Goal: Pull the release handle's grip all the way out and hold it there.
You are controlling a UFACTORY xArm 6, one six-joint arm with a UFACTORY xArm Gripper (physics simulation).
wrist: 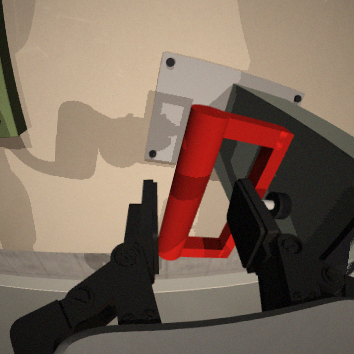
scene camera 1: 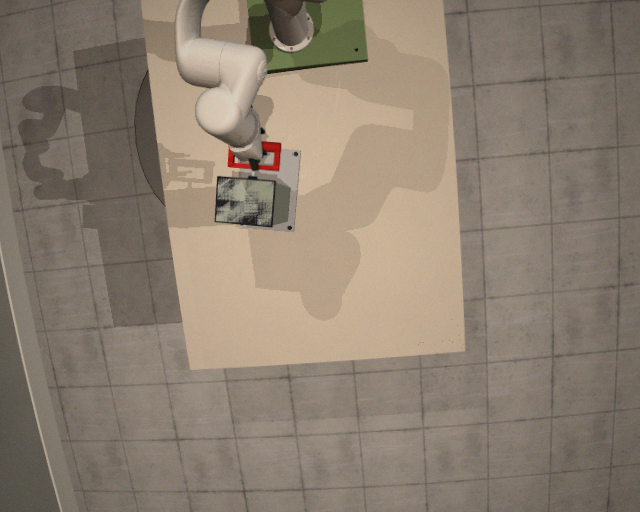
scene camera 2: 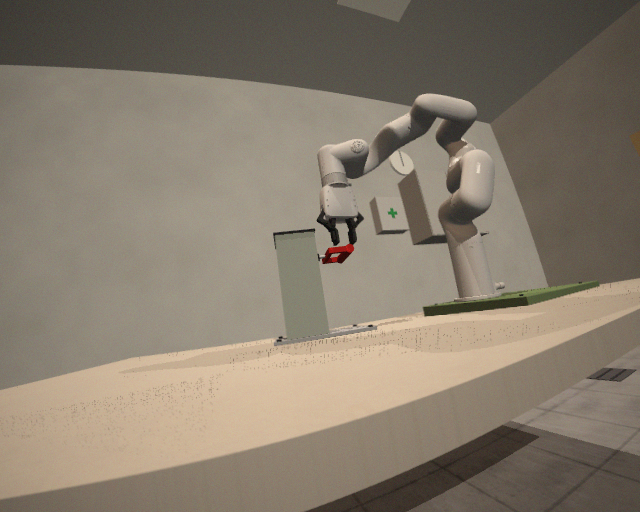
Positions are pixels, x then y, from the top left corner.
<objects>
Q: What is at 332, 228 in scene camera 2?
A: The gripper.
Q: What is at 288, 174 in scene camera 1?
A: A grey base plate.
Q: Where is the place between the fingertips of the gripper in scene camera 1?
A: At 259, 143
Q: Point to a grey base plate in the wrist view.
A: At 182, 81
</objects>
